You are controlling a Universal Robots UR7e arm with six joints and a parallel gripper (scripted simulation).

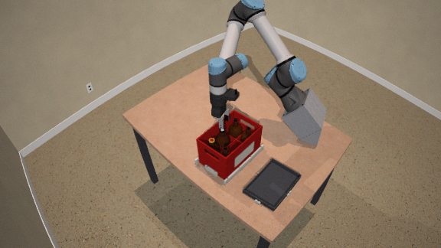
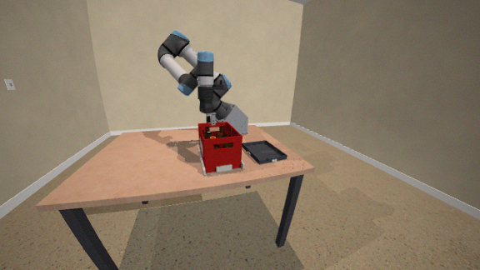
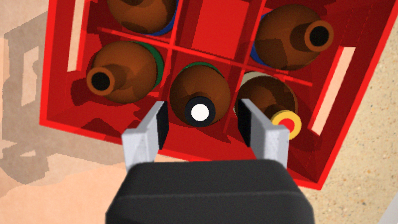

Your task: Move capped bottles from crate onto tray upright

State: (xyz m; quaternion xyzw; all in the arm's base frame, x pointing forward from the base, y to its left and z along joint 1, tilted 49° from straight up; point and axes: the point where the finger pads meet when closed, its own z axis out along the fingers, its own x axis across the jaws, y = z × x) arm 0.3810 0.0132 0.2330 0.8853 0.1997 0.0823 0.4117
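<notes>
My hand is 1 cm to the left of the white-capped bottle and 14 cm above it. The rest, counted from my hand: dark tray 33 cm to the left, 21 cm below; red crate 4 cm to the left, 14 cm below.
</notes>
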